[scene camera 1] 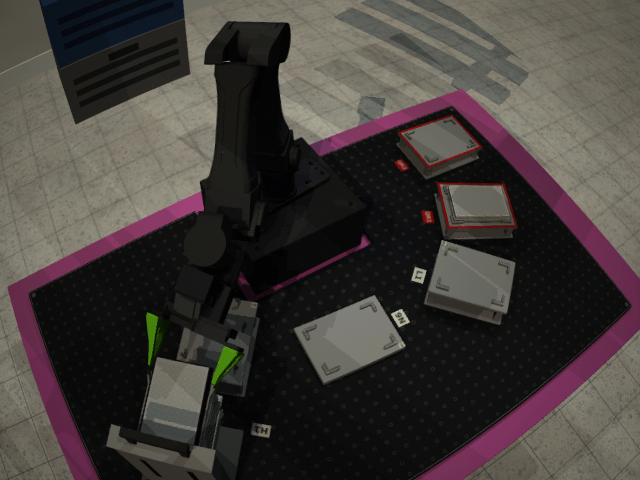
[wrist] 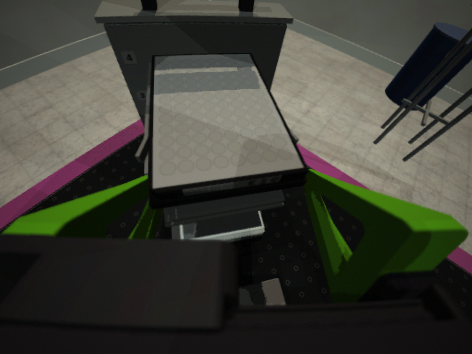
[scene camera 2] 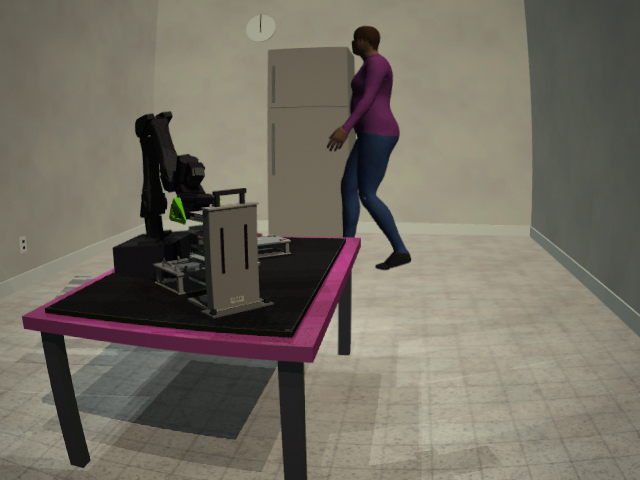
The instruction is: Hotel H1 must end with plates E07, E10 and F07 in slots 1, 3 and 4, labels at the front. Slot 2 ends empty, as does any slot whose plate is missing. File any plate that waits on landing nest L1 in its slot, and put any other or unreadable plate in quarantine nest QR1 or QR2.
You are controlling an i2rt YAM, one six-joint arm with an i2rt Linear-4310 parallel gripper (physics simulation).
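Frame: origin at the arm's base, x right, y back, z down, level; millimetres.
Seen in the pictures: gripper, between the fingertips: [scene camera 1: 179,379] [wrist: 235,177] [scene camera 2: 202,222]; arm's base, origin of its link: [scene camera 1: 278,193] [scene camera 2: 155,238].
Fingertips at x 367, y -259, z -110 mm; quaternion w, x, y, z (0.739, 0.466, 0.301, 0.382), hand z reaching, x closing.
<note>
Pixels of each thing's top centre, then the offset from my fingertips to it. "*": a spot on its surface instead.
- Landing nest L1, centre of its top: [scene camera 1: 475,274] [scene camera 2: 262,238] dx -562, dy -90, dz +147 mm
- QR1, a spot on its surface: [scene camera 1: 439,206] * dx -658, dy +92, dz +197 mm
- QR2, centre of its top: [scene camera 1: 441,137] dx -781, dy +210, dz +156 mm
- Bare nest N6, centre of its top: [scene camera 1: 350,336] dx -310, dy -26, dz +184 mm
- nest, centre of its top: [scene camera 1: 214,333] [scene camera 2: 181,260] dx -110, dy +94, dz +126 mm
- handle, a spot on its surface: [scene camera 2: 230,192] * dx +91, dy -95, dz -85 mm
Hotel H1 [scene camera 1: 202,461] [scene camera 2: 235,279] [wrist: 200,37] stands at the table's near left in scene camera 1. Its top visible plate [scene camera 1: 176,395] [wrist: 215,125] lies flat; the front label is foreshortened and barely readable. Numbers 4 and 3 show beside it, but I cannot tell its slot exactly. Lower layers [wrist: 225,207] show beneath; their labels are unreadable. My gripper [scene camera 1: 181,374] [wrist: 235,177] is open, with green fingers at either side of the plate's front end. Landing nest L1 [scene camera 1: 473,273] is bare. A plate [scene camera 1: 479,200] lies on QR1 [scene camera 1: 439,206]; QR2 [scene camera 1: 439,140] is bare.
Bare nest N6 [scene camera 1: 348,338] stands mid-table. Another nest [scene camera 1: 242,333] is partly hidden under the arm. A handle [scene camera 2: 230,192] rises above the hotel. A person [scene camera 2: 374,103] stands beyond the table. A blue bin [wrist: 425,65] and stool legs [wrist: 427,107] are on the floor.
</note>
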